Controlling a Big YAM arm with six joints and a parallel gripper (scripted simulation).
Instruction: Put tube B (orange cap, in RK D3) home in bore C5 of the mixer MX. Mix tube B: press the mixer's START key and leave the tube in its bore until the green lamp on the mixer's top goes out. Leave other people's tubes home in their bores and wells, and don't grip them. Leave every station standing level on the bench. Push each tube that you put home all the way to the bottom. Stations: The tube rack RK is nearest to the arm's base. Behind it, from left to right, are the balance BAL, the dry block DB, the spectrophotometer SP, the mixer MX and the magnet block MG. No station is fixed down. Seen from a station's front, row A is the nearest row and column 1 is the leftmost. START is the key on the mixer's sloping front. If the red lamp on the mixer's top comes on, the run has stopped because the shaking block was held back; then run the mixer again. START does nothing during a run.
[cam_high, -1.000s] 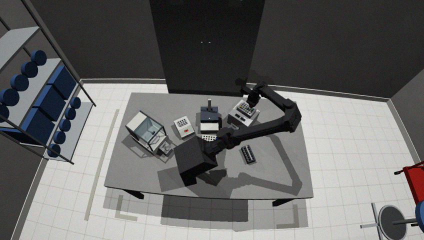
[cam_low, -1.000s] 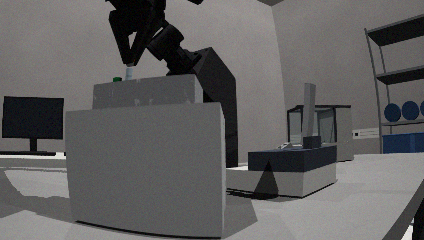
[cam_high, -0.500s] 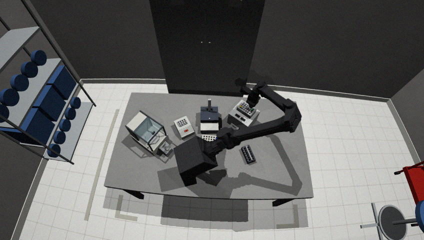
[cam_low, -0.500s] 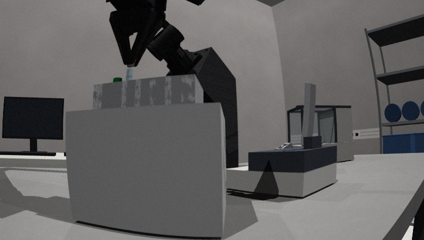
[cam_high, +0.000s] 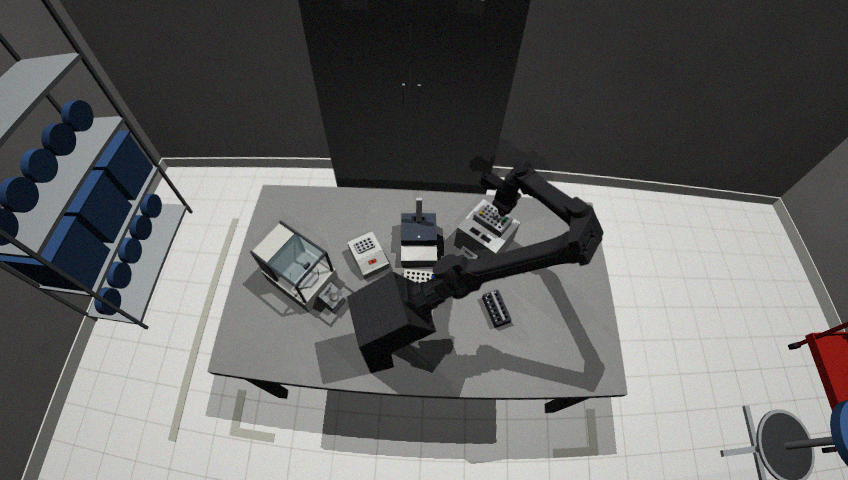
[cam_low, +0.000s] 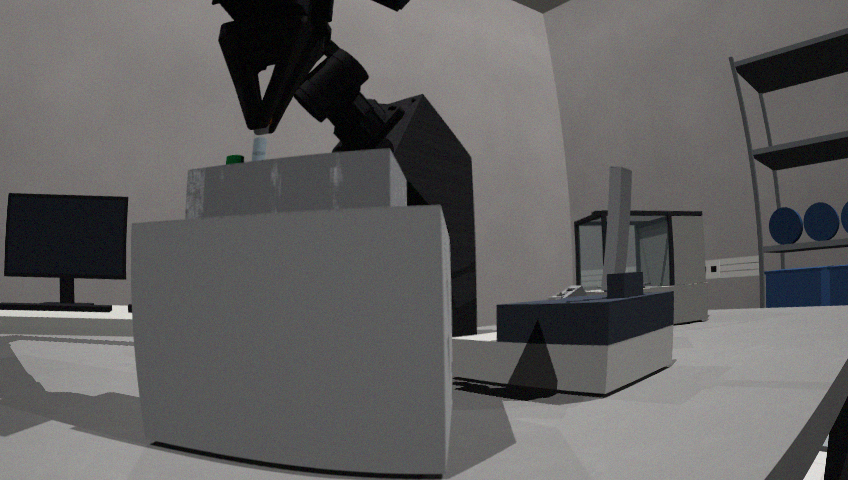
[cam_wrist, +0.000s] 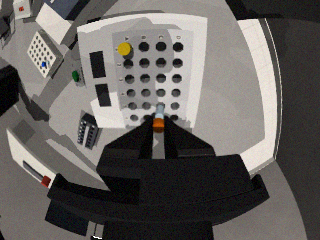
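My hand is 10 mm past the green-capped tube, 10 mm to the left of it and 50 mm above it. Also, from my hand: yellow-capped tube (30 mm ahead, 70 mm to the left, 50 mm below); then green start key (110 mm behind, 150 mm to the left, 140 mm below); then perforated shaking block (10 mm ahead, 20 mm to the left, 60 mm below).
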